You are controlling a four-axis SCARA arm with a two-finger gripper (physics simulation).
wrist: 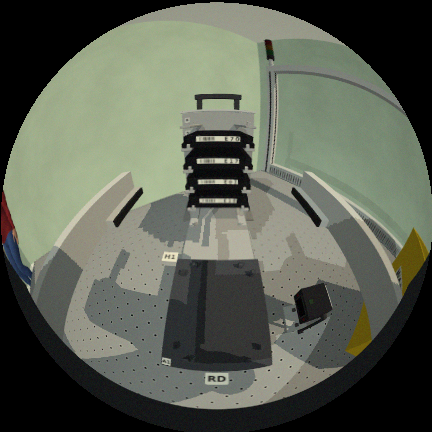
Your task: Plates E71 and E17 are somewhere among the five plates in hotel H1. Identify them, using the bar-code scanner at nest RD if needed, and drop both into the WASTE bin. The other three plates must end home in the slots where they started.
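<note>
My gripper is open, its two fingers wide apart with no plate between them. Beyond it, hotel H1 holds a stack of black plates. The top visible plate reads E70. The plate below, E17, has a legible label. The third plate has a blurred label, perhaps E61, and the lowest plate has one too small to read surely. Light ledges above E70 bear no plate. Nest RD is dark and bare, below and in front of the hotel. Plate E71 does not show.
The bar-code scanner stands on a bracket right of the nest. Parts of the yellow bin show at the right edge. A signal tower and a frame post stand behind at the right. A person's arm or leg shows at the left edge.
</note>
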